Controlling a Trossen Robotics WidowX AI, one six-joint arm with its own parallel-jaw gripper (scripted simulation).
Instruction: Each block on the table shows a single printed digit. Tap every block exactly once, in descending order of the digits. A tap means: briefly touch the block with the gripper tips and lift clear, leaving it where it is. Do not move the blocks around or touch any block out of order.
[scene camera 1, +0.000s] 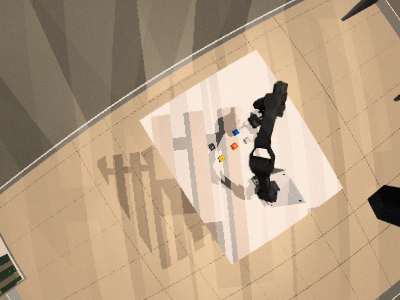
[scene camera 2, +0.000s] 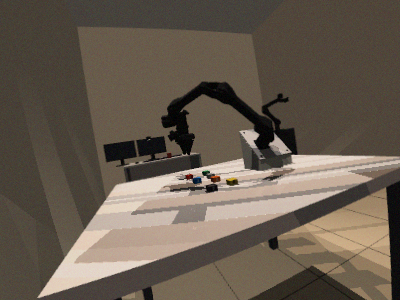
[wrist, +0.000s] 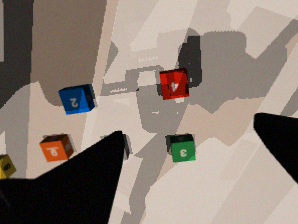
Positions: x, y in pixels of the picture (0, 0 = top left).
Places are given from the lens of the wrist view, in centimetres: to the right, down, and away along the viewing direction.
my gripper (wrist: 186, 129): 2, 1, 11
orange block (wrist: 58, 147): -13, 5, 24
blue block (wrist: 78, 99): -9, -2, 21
The marked spots on the orange block and the blue block are 8 cm apart.
